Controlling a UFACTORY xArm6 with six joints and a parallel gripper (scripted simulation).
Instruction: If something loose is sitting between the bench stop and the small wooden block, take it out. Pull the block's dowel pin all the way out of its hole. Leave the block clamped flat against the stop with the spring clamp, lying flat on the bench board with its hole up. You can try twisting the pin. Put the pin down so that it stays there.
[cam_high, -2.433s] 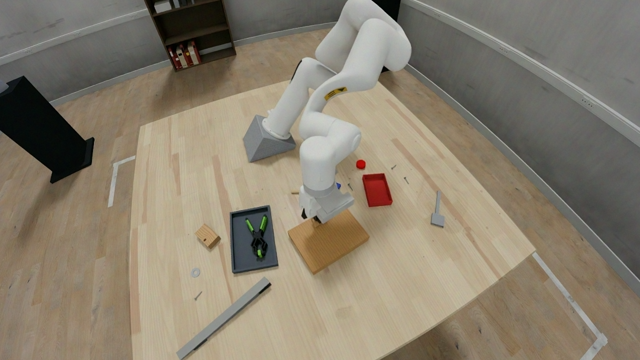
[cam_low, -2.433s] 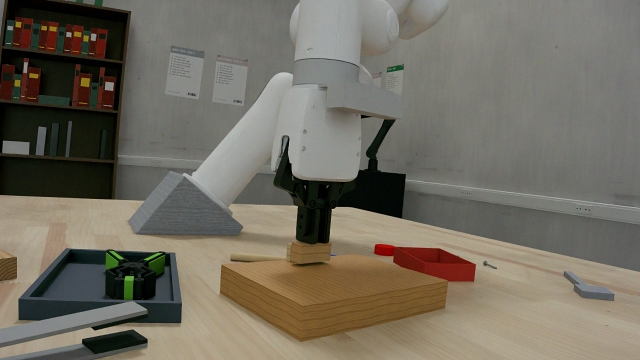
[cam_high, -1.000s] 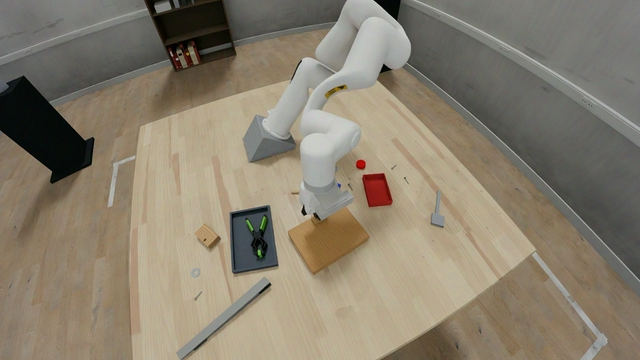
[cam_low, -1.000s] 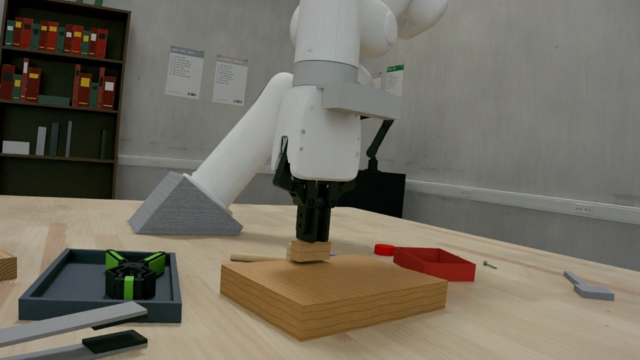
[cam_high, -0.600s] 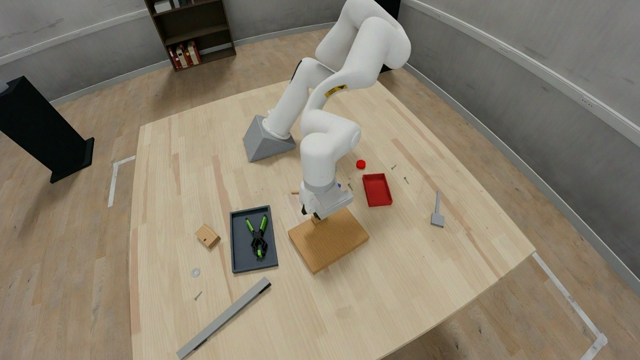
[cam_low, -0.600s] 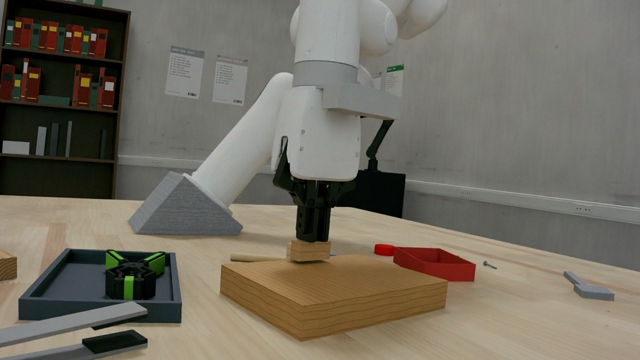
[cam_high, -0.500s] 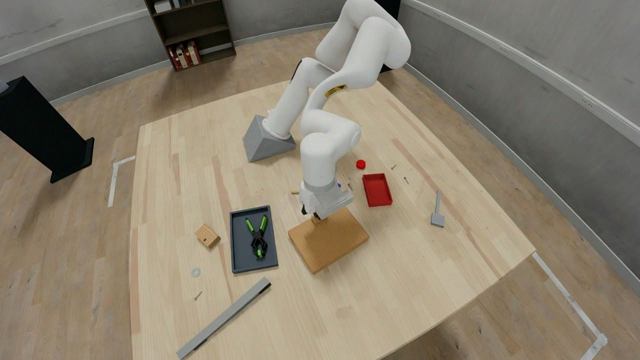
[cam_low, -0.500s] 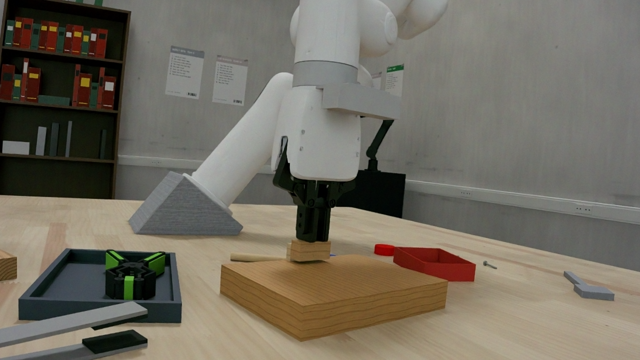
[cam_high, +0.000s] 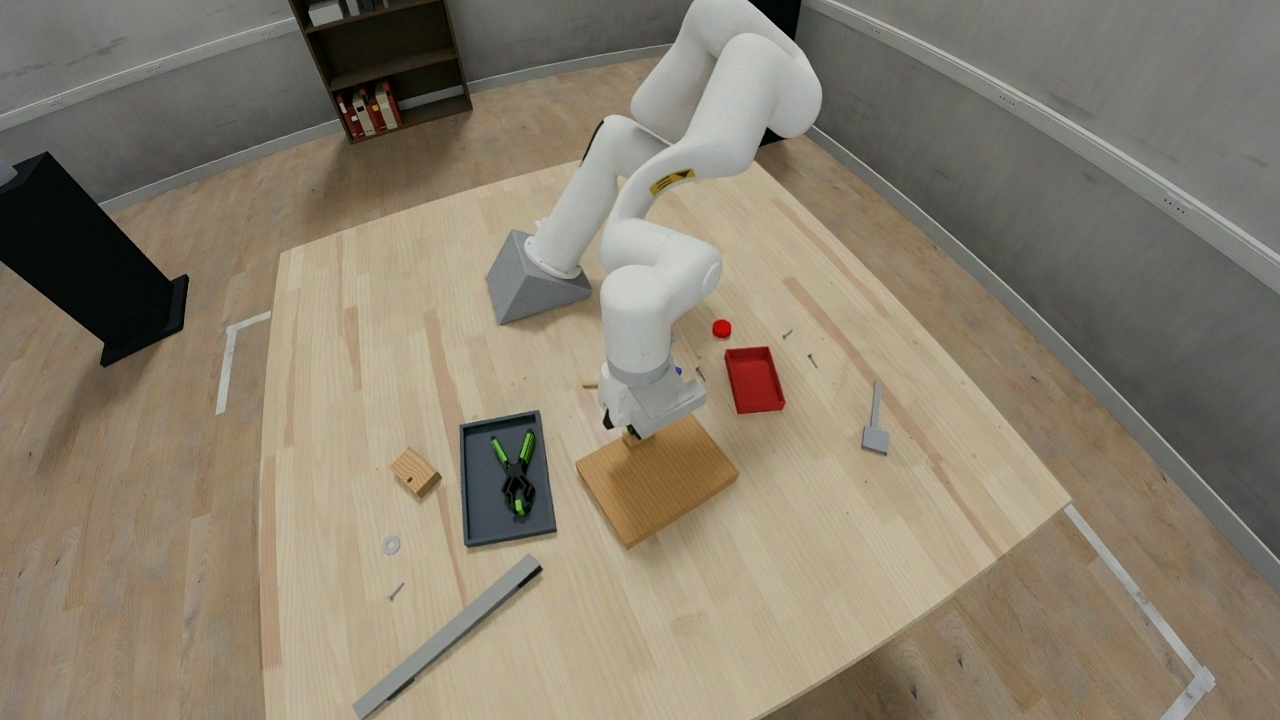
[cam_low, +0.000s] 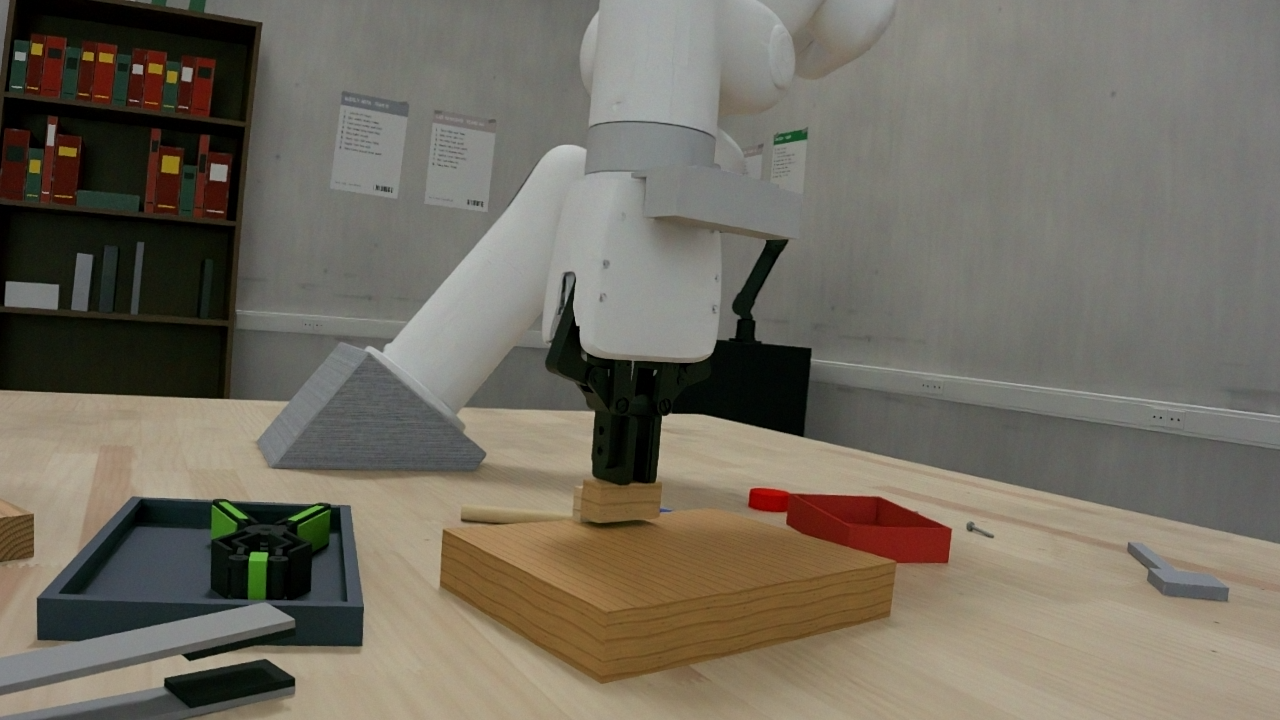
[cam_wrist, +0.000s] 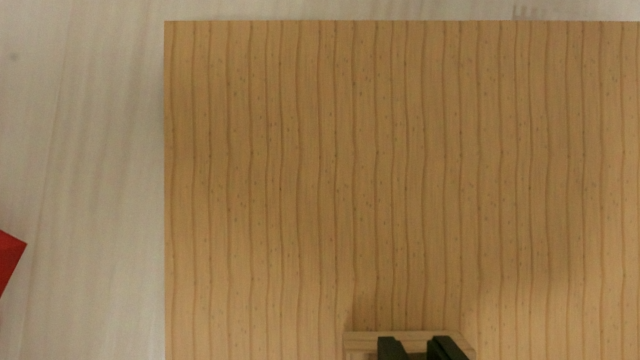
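Now: the dowel pin 20 mm below my hand. Round my hand: loose dowel (130 mm behind, 10 mm to the left, 70 mm below); bench board (50 mm ahead, 10 mm to the right, 50 mm below); small wooden block (30 mm below).
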